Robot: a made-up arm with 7 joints.
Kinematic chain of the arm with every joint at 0, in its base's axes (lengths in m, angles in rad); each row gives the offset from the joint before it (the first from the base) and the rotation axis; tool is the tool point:
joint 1: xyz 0 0 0.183 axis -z
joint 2: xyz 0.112 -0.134 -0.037 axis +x
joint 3: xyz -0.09 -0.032 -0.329 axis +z
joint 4: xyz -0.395 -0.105 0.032 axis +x
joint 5: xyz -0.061 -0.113 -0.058 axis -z
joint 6: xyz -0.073 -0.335 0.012 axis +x
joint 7: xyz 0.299 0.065 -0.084 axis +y
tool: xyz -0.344 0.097 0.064
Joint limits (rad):
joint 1: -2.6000..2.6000
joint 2: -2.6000..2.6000
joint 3: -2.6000..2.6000
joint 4: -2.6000..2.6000
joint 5: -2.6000..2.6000
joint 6: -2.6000..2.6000
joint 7: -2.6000..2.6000
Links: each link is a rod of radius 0.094 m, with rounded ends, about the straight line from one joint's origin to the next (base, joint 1, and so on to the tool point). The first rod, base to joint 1, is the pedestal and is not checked.
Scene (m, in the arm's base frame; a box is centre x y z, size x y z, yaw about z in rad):
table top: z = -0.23
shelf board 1: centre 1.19 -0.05 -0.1 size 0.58 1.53 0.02 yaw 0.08
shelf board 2: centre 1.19 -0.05 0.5 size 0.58 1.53 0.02 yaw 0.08
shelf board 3: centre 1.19 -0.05 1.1 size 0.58 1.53 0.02 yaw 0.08
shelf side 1: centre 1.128 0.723 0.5 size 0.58 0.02 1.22 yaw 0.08
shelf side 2: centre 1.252 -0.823 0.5 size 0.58 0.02 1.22 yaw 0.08
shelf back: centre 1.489 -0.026 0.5 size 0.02 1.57 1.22 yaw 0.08
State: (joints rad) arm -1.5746 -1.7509 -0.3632 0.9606 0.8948 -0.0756 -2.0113
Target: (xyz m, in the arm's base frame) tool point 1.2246 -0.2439 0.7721
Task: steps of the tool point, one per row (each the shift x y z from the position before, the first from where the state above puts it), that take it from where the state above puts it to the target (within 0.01 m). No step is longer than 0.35 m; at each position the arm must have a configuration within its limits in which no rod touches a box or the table.
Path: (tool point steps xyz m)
1: -0.1379 -0.0062 -0.0078
2: -0.1549 -0.0127 -0.0030
3: -0.1663 -0.0179 0.0109
4: 0.0490 0.0372 0.2735
5: -0.0968 0.0686 0.3018
6: 0.1667 -0.0009 0.0379
7: 0.1621 0.0065 0.0135
8: 0.1527 0.0161 -0.0131
9: 0.1370 0.0280 -0.0383

